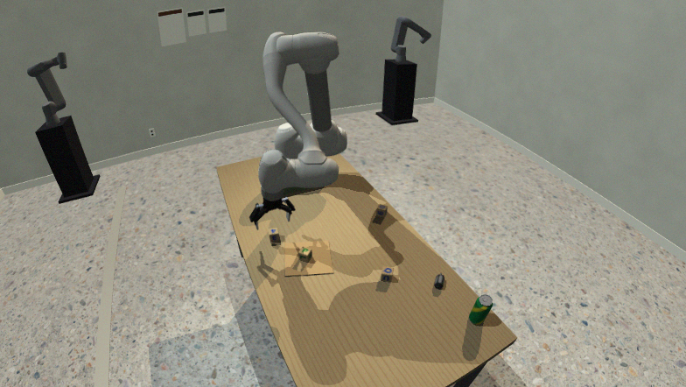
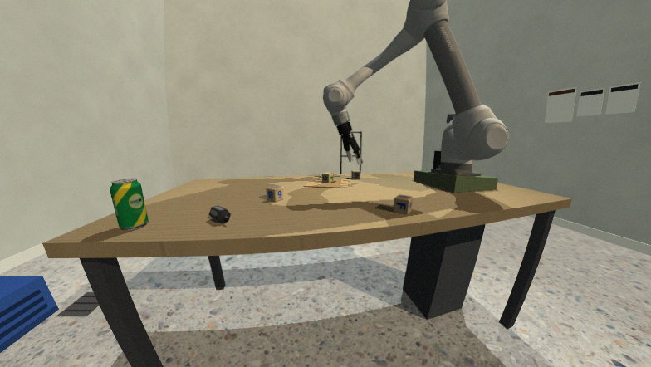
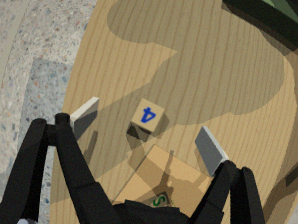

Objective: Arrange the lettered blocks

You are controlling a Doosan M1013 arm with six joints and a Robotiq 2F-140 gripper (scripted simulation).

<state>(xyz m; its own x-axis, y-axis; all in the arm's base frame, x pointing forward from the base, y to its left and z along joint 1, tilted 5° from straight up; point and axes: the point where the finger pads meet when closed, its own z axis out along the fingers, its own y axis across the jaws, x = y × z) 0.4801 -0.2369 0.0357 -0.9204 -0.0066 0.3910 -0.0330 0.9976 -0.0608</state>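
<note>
The D block is 20 mm ahead of my hand, 540 mm to the left of it and 80 mm below it. From my hand the other things lie so: blue-lettered block (410 mm ahead, 350 mm to the left, 80 mm below); then tan mat (170 mm ahead, 100 mm to the left, 100 mm below); then black object (530 mm ahead, 540 mm to the left, 80 mm below).
</note>
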